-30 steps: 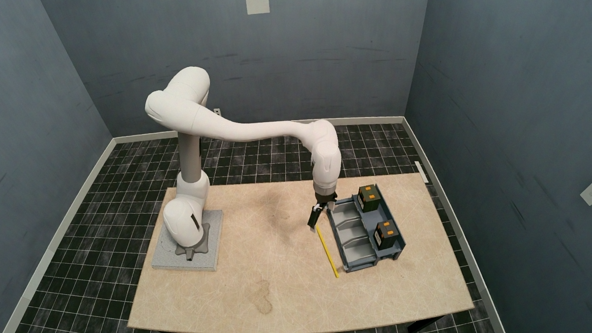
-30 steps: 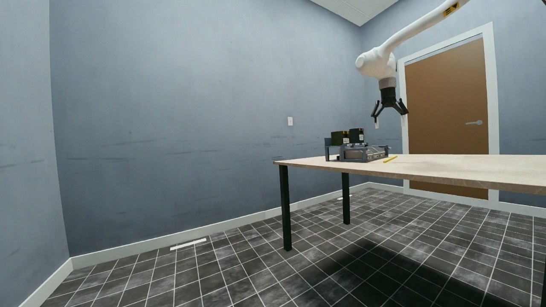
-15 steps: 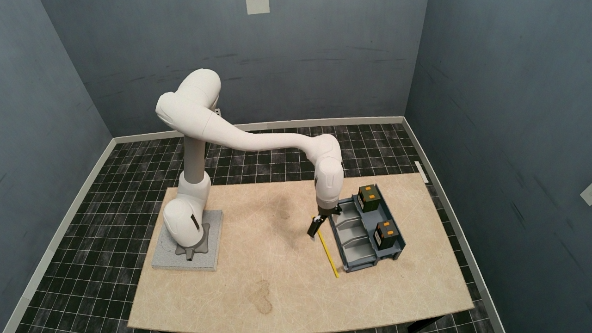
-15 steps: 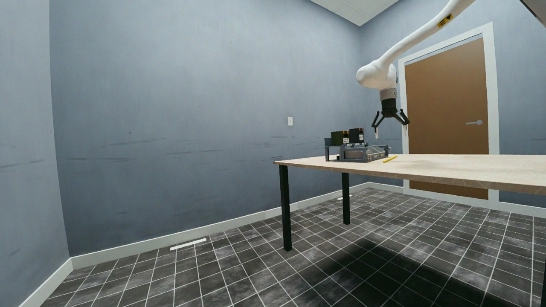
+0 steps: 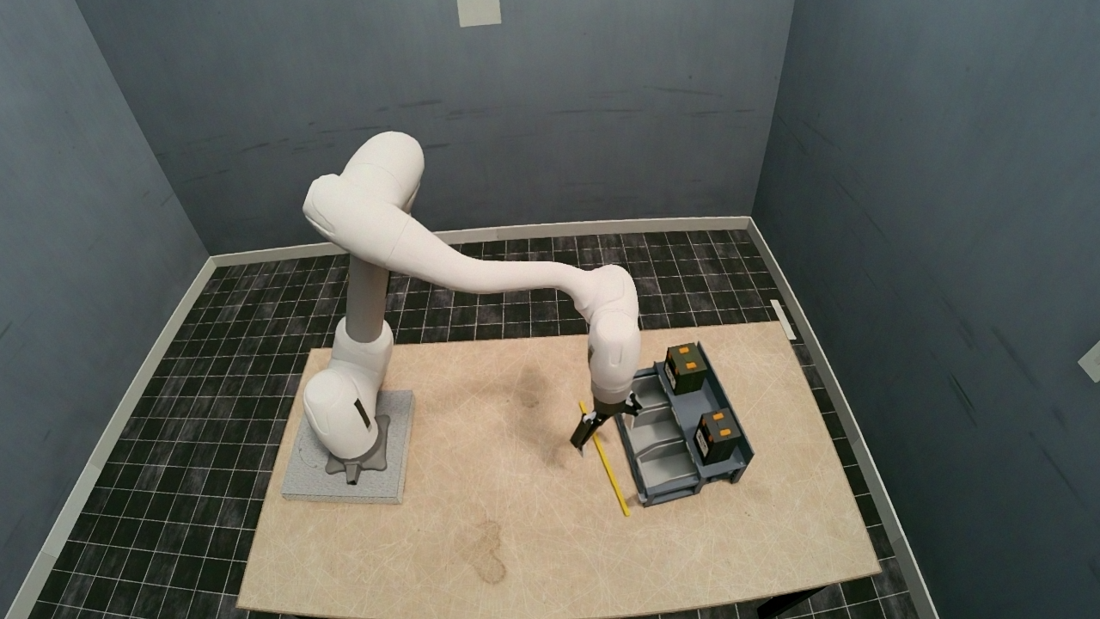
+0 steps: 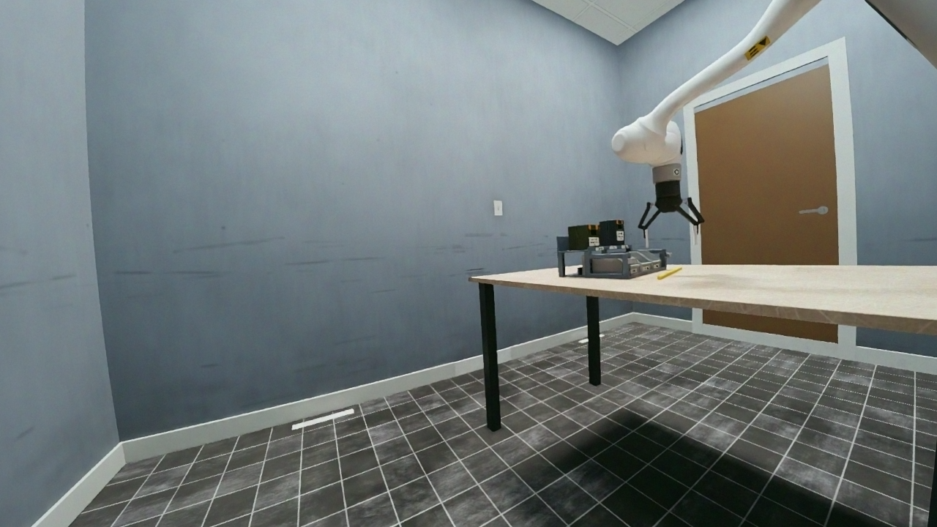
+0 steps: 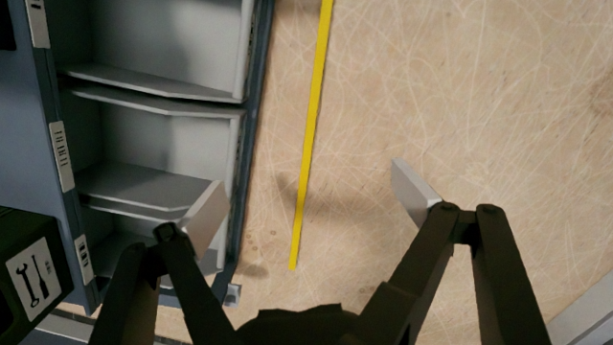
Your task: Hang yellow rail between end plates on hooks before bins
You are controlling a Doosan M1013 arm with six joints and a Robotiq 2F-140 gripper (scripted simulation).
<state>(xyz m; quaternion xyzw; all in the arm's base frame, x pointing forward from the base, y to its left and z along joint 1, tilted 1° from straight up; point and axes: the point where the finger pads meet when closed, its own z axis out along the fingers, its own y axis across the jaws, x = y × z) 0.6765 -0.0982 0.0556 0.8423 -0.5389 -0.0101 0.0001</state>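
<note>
The yellow rail is 100 mm below my hand.
</note>
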